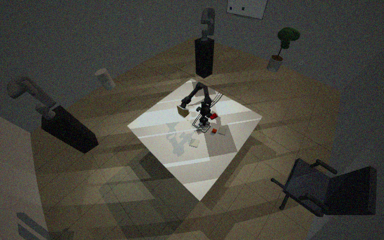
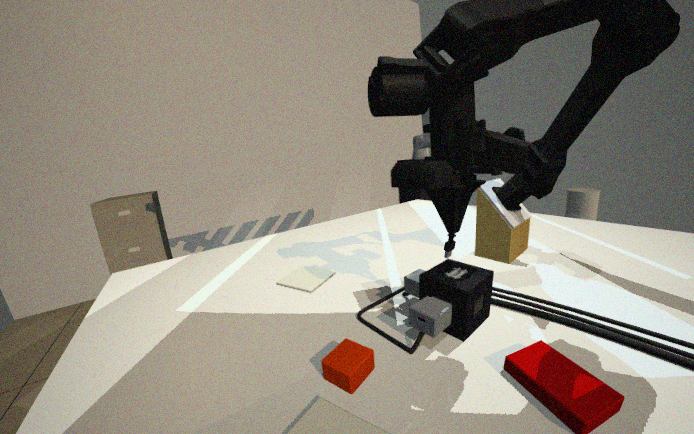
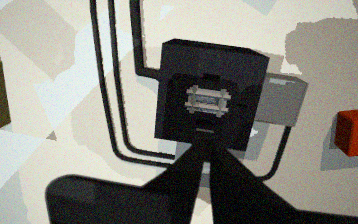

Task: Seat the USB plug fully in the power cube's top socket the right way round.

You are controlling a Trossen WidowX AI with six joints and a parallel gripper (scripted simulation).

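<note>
The USB plug lies 20 mm below my gripper tip. From my gripper tip the other things lie so: red flat block: 160 mm to the left, 120 mm below, 20 mm ahead; orange cube: 180 mm ahead, 120 mm below, 10 mm to the left; grey-framed socket: 70 mm below, 10 mm to the left.
</note>
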